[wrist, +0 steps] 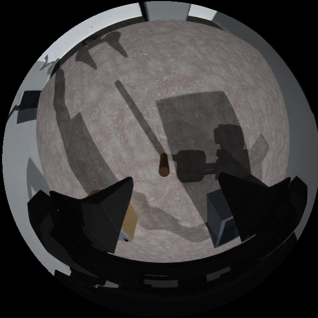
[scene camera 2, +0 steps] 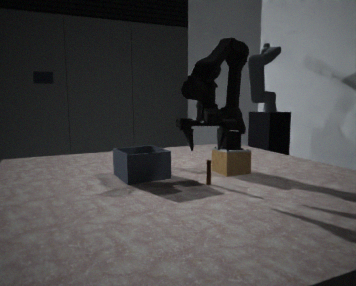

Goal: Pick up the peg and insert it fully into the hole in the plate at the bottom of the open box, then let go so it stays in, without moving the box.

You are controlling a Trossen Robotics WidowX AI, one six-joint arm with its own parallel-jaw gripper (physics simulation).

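Places are measured from the arm's base along level axes (x back, y right, z up), in metres.
Pixels of known places: gripper, fingertip midpoint: (scene camera 2: 205, 150); arm's base, link origin: (scene camera 2: 231, 148).
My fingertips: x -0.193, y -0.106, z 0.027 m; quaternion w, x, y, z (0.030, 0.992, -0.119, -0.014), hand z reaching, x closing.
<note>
For each thing: its top centre in the pictures, then the offset to it from my fingertips. Level surfaces: height alone.
- brown peg, top centre: (scene camera 2: 208, 160) dz -0.035, dx +0.014, dy +0.003 m
- blue-grey open box, top centre: (scene camera 2: 141, 149) dz -0.017, dx -0.140, dy +0.206 m
- table, surface height: dz -0.115 m
The brown peg (scene camera 2: 209, 172) (wrist: 164, 166) stands upright on the table, between the box and the arm's base block in the scene view. The blue-grey open box (scene camera 2: 149, 167) (wrist: 216, 210) stands on the table to the left in the scene view; in the wrist view it is partly hidden behind the right finger. The plate and its hole do not show in either view. My gripper (scene camera 2: 210, 149) (wrist: 177, 179) is open and empty, with its fingers pointing down above the table. In the wrist view the peg shows between the two fingertips, nearer the left one.
The tan base block (scene camera 2: 231, 162) (wrist: 130, 220) of the arm stands right of the peg in the scene view and behind the left finger in the wrist view. Shadows of the arm and box fall across the table (scene camera 2: 150, 235) (wrist: 200, 60). A dark pedestal (scene camera 2: 270, 131) stands behind.
</note>
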